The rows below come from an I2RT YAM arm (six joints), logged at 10 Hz.
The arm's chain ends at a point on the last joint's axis. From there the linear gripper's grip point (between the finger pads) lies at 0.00 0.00 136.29 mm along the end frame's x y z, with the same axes.
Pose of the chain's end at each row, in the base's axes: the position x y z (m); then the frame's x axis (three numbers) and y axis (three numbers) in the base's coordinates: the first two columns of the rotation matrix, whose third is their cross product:
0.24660, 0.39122, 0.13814, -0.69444, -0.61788, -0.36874, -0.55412, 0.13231, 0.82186
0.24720, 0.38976, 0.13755, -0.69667, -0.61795, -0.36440, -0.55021, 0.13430, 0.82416
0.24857, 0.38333, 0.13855, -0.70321, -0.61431, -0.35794, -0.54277, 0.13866, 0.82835
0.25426, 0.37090, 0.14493, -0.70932, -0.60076, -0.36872, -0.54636, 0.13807, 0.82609
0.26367, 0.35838, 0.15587, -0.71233, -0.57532, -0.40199, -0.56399, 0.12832, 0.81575
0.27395, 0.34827, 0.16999, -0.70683, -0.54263, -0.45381, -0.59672, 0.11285, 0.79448
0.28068, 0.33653, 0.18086, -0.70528, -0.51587, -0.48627, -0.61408, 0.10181, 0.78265
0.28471, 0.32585, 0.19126, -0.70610, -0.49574, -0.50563, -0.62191, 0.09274, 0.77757
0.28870, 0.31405, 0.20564, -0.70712, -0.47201, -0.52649, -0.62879, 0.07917, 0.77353
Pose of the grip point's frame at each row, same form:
0.18404, 0.49685, 0.07895, -0.69444, -0.61788, -0.36874, -0.55412, 0.13231, 0.82186
0.18446, 0.49534, 0.07846, -0.69667, -0.61795, -0.36440, -0.55021, 0.13430, 0.82416
0.18598, 0.48920, 0.07982, -0.70321, -0.61431, -0.35794, -0.54277, 0.13866, 0.82835
0.19356, 0.47822, 0.08685, -0.70932, -0.60076, -0.36872, -0.54636, 0.13807, 0.82609
0.20674, 0.46848, 0.09919, -0.71233, -0.57532, -0.40199, -0.56399, 0.12832, 0.81575
0.22217, 0.46171, 0.11499, -0.70683, -0.54263, -0.45381, -0.59672, 0.11285, 0.79448
0.23240, 0.45246, 0.12790, -0.70528, -0.51587, -0.48627, -0.61408, 0.10181, 0.78265
0.23856, 0.44354, 0.14032, -0.70610, -0.49574, -0.50563, -0.62191, 0.09274, 0.77757
0.24462, 0.43372, 0.15756, -0.70712, -0.47201, -0.52649, -0.62879, 0.07917, 0.77353

